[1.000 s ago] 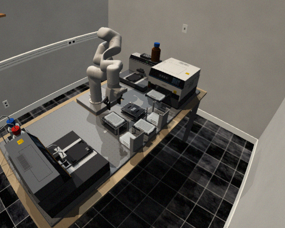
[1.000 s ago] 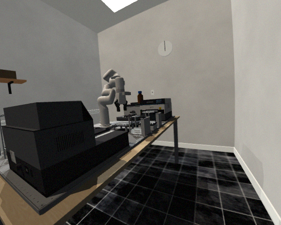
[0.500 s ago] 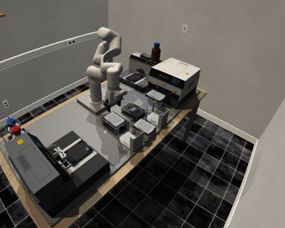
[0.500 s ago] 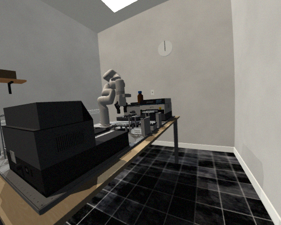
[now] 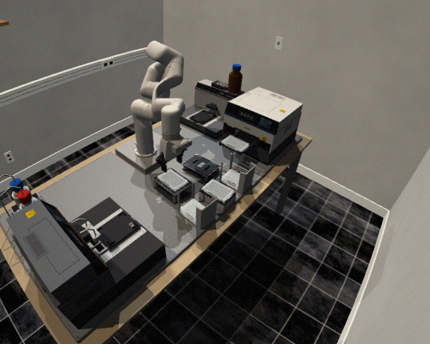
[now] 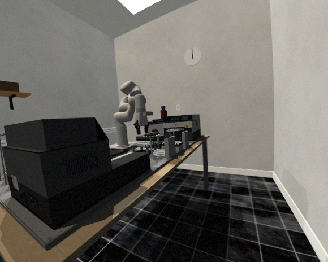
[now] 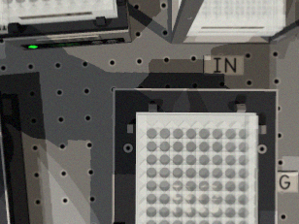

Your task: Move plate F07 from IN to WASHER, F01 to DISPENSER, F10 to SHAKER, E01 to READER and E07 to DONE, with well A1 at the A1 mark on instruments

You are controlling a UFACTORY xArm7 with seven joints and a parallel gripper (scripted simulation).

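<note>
The regrip nest RG lies 100 mm below my hand. The rest, counted from my hand: nest N6 (210 mm to the left, 120 mm below, 10 mm ahead); DONE label (250 mm to the left, 150 mm below, 110 mm ahead); RG label (150 mm below, 80 mm to the right, 10 mm behind).
</note>
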